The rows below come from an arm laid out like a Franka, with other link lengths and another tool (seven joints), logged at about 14 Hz.
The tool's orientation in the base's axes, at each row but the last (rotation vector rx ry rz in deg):
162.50 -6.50 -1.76
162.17 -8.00 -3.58
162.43 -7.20 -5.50
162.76 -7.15 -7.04
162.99 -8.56 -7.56
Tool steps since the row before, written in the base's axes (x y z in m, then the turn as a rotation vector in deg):
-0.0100 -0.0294 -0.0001 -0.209 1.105 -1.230
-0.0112 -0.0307 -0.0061 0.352 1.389 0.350
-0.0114 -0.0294 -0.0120 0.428 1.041 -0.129
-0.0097 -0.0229 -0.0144 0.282 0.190 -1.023
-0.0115 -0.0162 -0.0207 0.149 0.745 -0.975
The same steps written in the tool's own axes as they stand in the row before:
-0.0076 0.0287 0.0092 -0.287 -1.403 0.852
-0.0078 0.0283 0.0157 0.197 -1.243 -0.770
-0.0079 0.0252 0.0210 0.332 -1.061 -0.217
-0.0063 0.0183 0.0212 0.334 -0.503 0.893
-0.0080 0.0105 0.0255 0.135 -1.006 0.706

